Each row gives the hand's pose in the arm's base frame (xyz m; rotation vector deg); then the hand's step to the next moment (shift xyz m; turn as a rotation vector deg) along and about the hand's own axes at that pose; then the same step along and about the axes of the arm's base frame.
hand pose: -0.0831 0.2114 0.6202 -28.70 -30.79 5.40
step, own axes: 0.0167 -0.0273 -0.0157 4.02 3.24 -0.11
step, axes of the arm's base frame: 0.0212 -0.0271 0.0093 3.64 3.65 0.24
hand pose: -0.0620 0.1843 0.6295 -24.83 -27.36 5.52
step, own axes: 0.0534 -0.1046 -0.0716 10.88 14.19 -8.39
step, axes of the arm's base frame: 0.0795 -0.1118 0.0099 13.68 11.70 -8.13
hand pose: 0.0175 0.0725 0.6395 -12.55 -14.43 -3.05
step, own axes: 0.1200 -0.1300 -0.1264 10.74 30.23 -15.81
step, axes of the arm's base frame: 0.1362 -0.1577 -0.0620 16.61 25.70 -18.52
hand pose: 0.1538 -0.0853 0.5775 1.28 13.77 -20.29
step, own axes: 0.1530 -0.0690 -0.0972 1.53 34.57 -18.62
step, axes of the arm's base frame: 0.0931 -0.1107 -0.1293 9.09 33.09 -19.15
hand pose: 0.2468 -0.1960 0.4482 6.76 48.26 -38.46
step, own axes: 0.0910 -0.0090 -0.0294 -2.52 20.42 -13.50
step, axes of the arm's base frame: 0.0187 -0.0425 -0.0841 2.11 22.15 -10.52
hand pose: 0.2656 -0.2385 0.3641 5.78 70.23 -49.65
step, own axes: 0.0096 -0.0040 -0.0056 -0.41 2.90 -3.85
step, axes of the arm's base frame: -0.0062 -0.0049 -0.0088 -1.21 4.15 -2.18
